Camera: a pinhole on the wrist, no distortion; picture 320 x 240 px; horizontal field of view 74.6 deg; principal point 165.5 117.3 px. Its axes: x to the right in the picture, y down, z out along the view. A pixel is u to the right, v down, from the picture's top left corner.
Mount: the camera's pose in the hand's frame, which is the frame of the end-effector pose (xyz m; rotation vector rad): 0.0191 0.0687 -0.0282 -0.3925 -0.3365 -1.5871
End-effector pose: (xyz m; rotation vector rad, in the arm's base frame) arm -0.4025 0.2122 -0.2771 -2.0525 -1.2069 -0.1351
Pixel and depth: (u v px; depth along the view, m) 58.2 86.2 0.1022
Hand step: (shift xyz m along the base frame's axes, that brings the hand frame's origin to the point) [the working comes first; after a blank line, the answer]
In the camera's frame: -0.0522 -0.0151 0.1022

0.1231 -0.0127 -0.1120
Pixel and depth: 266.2 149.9 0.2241
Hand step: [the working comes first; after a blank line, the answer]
In the camera's frame: 0.1074 0.0348 0.2241

0.0310 0.1632 -0.1706
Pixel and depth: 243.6 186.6 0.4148
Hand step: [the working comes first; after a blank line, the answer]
In the camera's frame: 0.1542 0.1369 0.4148

0.0709 0.3511 -0.2804
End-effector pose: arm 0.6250 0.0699 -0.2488 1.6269 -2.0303 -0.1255
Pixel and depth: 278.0 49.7 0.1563
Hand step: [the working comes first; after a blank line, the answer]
In the camera's frame: 0.0837 -0.0503 0.1563

-0.1227 0.0057 -0.1120
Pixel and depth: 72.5 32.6 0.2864
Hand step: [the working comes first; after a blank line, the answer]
In the camera's frame: -0.1268 -0.1155 0.2864

-0.3465 0.1149 -0.0530
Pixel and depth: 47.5 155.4 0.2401
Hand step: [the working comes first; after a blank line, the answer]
In the camera's frame: -0.1349 0.0436 0.2401

-0.3261 -0.0248 0.0340
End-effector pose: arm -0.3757 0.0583 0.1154 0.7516 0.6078 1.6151
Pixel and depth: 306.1 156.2 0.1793
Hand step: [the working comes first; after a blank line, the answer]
In the camera's frame: 0.1200 0.0332 0.1793

0.1087 0.0449 0.1582
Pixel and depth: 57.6 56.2 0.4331
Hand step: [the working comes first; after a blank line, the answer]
In the camera's frame: -0.2225 -0.1260 0.4331

-0.0964 -0.1620 0.5078
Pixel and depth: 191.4 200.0 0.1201
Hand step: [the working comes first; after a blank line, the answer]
In the camera's frame: 0.0148 0.0473 0.1201

-0.0119 0.0505 0.1444
